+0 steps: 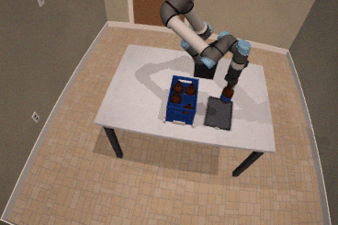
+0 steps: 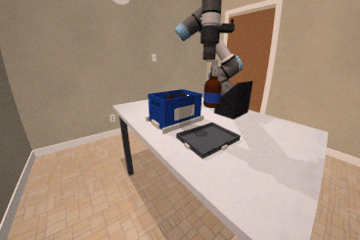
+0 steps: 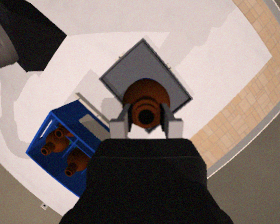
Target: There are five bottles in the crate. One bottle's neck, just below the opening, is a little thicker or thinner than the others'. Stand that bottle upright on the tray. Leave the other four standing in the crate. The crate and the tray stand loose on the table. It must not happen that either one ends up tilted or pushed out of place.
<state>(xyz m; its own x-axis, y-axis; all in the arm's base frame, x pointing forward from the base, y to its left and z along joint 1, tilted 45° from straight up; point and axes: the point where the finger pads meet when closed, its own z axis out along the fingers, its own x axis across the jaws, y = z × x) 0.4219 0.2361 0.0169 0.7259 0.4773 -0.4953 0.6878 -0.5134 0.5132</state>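
The bottle is 7 cm below my hand. From my hand the other things lie so: dark tray 31 cm below; then blue crate 28 cm to the right, 24 cm below, 1 cm behind.
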